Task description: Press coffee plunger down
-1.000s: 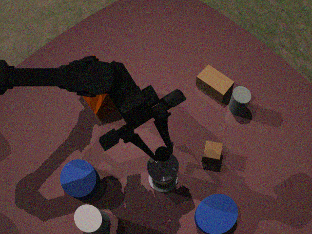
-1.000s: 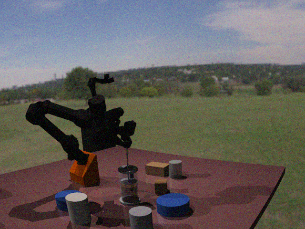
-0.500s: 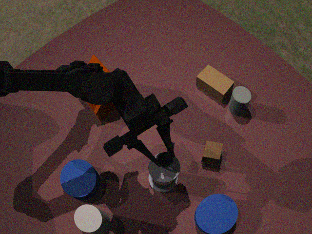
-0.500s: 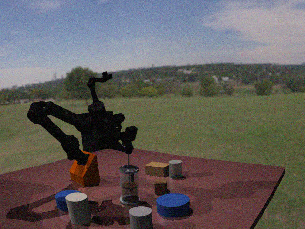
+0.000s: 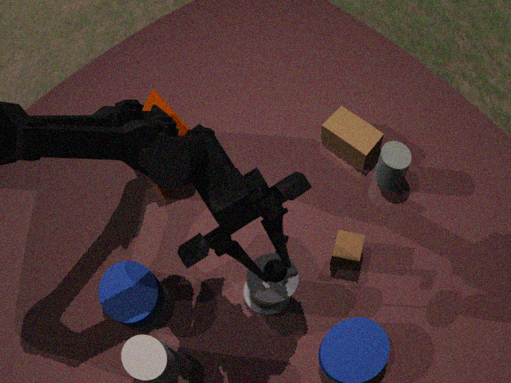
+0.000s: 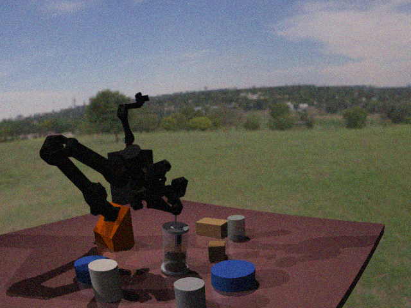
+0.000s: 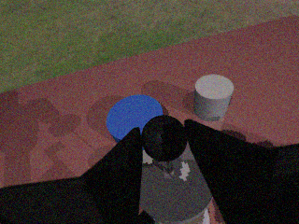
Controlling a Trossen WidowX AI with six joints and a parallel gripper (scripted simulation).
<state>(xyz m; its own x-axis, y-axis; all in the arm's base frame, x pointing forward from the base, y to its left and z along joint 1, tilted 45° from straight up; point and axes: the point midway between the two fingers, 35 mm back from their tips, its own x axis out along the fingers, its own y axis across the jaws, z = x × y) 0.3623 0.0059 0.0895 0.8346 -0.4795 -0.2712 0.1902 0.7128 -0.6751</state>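
The coffee press is 3 cm behind my gripper tip, 2 cm to the left of it and 10 cm below it. Round my gripper tip: small tan cube: 2 cm ahead, 15 cm to the left, 18 cm below; then pale cylinder: 7 cm behind, 23 cm to the right, 15 cm below.
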